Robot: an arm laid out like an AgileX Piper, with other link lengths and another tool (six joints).
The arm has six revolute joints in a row. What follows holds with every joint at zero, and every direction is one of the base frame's.
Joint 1 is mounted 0.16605 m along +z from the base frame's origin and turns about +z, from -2.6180 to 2.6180 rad.
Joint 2 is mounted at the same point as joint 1 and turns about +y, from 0.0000 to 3.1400 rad.
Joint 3 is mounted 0.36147 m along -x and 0.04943 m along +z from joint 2 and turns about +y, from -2.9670 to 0.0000 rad.
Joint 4 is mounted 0.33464 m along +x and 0.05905 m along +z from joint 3 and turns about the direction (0.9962, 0, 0.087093), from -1.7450 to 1.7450 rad.
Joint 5 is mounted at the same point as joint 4 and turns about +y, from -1.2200 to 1.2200 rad.
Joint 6 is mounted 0.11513 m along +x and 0.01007 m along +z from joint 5 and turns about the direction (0.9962, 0, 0.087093), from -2.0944 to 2.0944 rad.
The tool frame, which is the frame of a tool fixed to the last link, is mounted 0.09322 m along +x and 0.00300 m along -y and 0.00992 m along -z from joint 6; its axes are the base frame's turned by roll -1.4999, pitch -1.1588 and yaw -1.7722 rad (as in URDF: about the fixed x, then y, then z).
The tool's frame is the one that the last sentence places.
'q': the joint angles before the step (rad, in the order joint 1, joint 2, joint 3, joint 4, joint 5, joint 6). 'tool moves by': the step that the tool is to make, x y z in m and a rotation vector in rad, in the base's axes. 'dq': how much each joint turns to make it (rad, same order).
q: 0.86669, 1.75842, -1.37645, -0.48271, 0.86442, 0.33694
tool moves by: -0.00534, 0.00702, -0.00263, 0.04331, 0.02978, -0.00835
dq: 0.00002, -0.00001, -0.00001, 0.05097, -0.01528, 0.00002
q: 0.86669, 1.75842, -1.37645, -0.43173, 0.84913, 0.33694
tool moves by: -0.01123, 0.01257, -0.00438, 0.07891, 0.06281, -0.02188
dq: 0.00000, -0.00002, 0.00002, 0.10105, -0.02098, 0.00000
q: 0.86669, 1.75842, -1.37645, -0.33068, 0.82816, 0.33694
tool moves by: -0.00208, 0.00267, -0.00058, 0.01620, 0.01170, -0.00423
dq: -0.00001, 0.00000, -0.00002, 0.01981, -0.00502, -0.00002
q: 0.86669, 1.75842, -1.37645, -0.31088, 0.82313, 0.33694
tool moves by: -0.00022, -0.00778, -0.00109, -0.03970, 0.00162, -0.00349
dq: 0.00000, 0.00000, 0.00000, -0.02240, 0.03300, 0.00000
